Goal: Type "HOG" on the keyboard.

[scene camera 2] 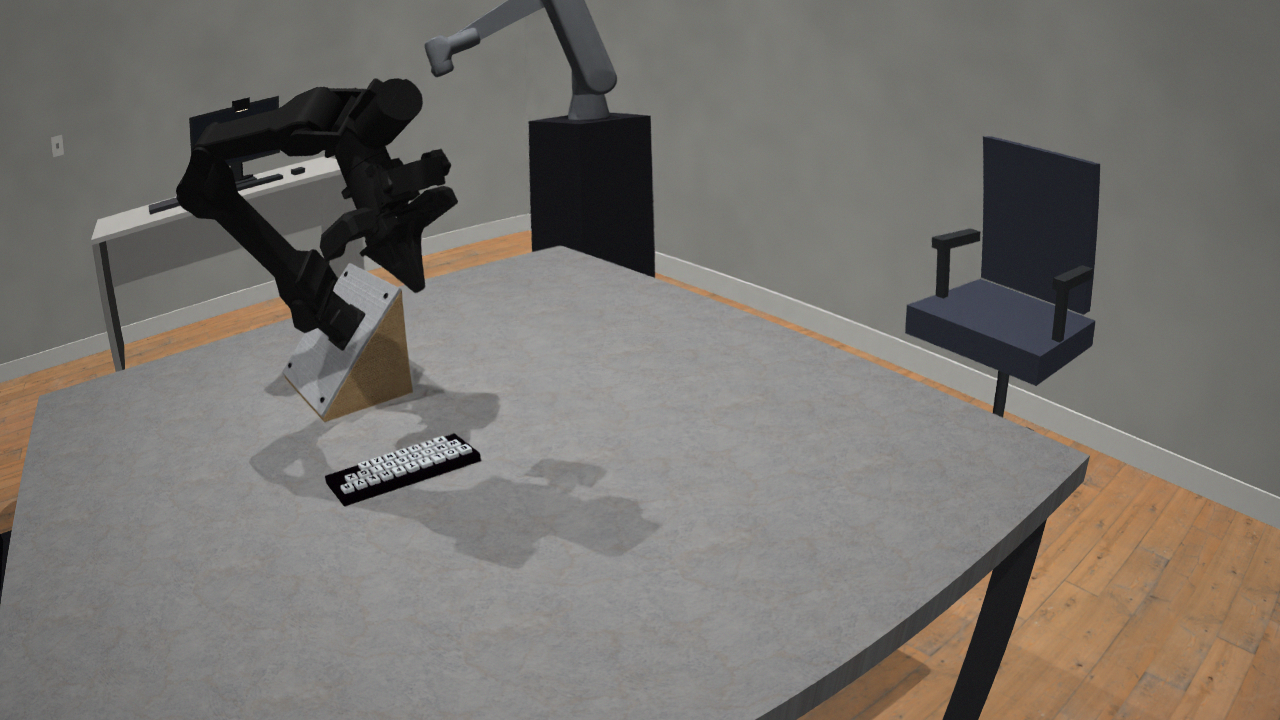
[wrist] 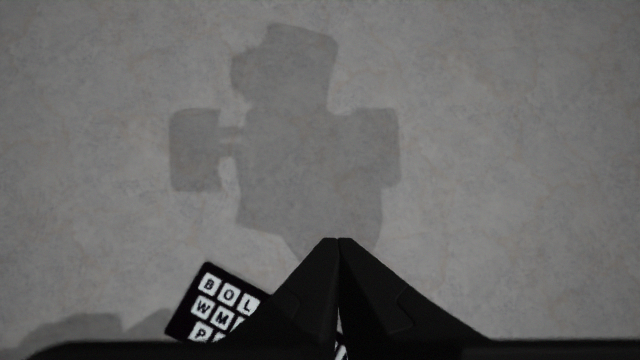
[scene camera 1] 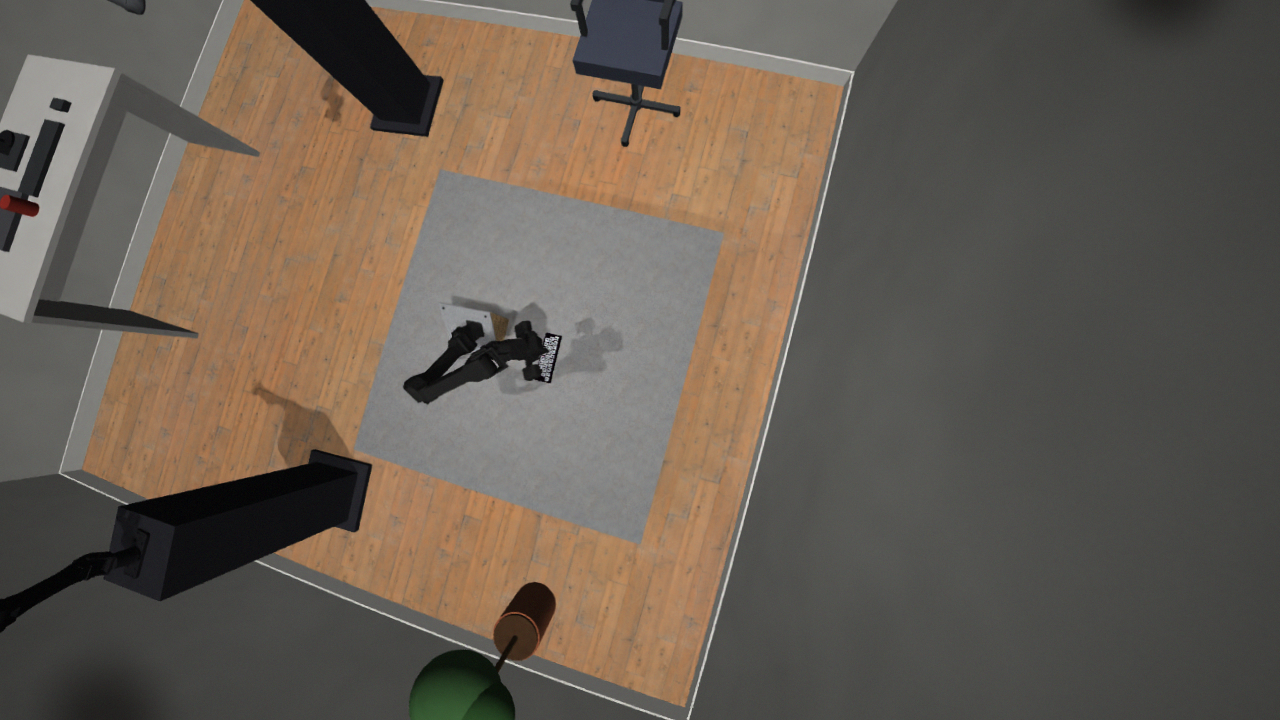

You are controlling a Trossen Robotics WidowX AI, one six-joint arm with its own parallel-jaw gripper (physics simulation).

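Where they show: gripper, fingertip midpoint: [scene camera 2: 420, 290] [wrist: 336, 251] [scene camera 1: 548, 351]; arm's base at its link origin: [scene camera 2: 347, 327] [scene camera 1: 475, 328].
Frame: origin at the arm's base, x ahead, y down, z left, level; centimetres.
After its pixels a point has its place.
The keyboard [scene camera 1: 551, 360] {y 8.1, x 30.2, z -6.5 cm} [scene camera 2: 402, 469] {y 8.1, x 30.4, z -6.3 cm} [wrist: 220, 301] {y 8.6, x 29.5, z 1.3 cm} is a small black slab with rows of white letter keys, lying on the grey table. In the wrist view its corner shows at lower left, with B, O, L, W, M and P readable; my fingers and gripper body hide most of the rest. I cannot make out the H or G key there. My gripper [scene camera 2: 418, 288] {y -13.9, x 36.2, z -3.5 cm} [wrist: 336, 251] {y -13.9, x 36.2, z -3.5 cm} is shut and empty, fingertips together and pointing down. It hangs well above the table near the keyboard, not touching it. In scene camera 1 it overlaps the keyboard's left side.
My arm stands on a wedge-shaped mount [scene camera 1: 465, 317] {y -3.0, x -3.3, z 3.2 cm} [scene camera 2: 383, 368] {y 4.8, x 7.7, z 2.4 cm} beside the keyboard. The arm's shadow falls on the table [scene camera 1: 572, 456] {y 9.7, x 46.6, z -42.8 cm} [scene camera 2: 760, 447] {y 9.7, x 51.4, z 30.2 cm} around and beyond the keyboard. An office chair [scene camera 1: 619, 53] [scene camera 2: 998, 322] and a black pedestal [scene camera 2: 590, 192] stand beyond the table.
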